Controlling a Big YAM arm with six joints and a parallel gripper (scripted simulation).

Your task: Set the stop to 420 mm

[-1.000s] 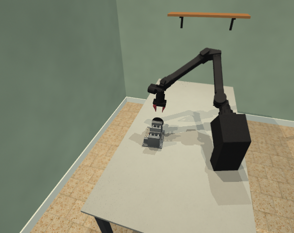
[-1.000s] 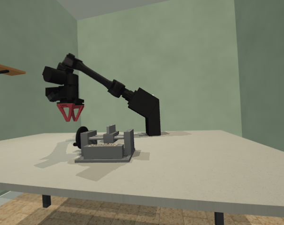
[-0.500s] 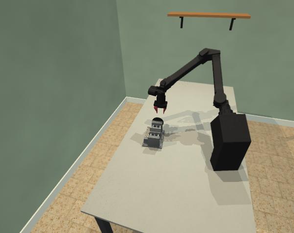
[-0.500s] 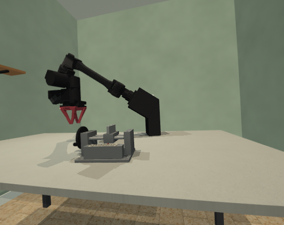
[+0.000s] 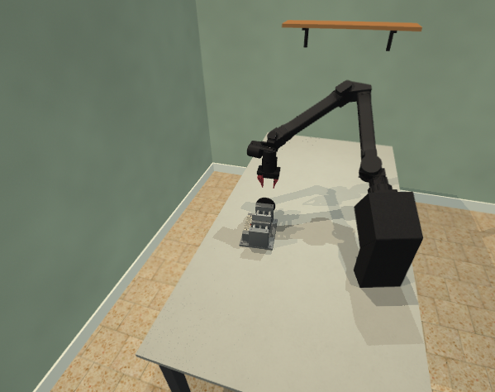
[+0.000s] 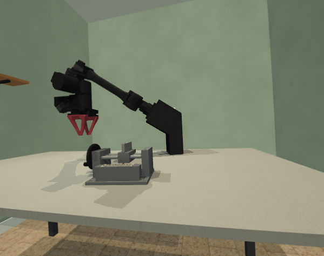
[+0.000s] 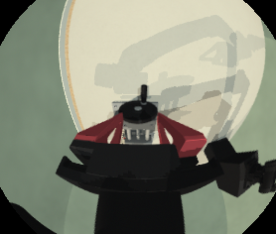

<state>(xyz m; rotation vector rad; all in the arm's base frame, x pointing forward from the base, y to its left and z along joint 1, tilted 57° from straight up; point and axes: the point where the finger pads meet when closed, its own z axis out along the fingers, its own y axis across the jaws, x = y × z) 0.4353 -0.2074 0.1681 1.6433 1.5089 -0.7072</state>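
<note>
Now: the sliding stop block 16 cm to the left of my hand, 7 cm below it and 4 cm ahead of it.
</note>
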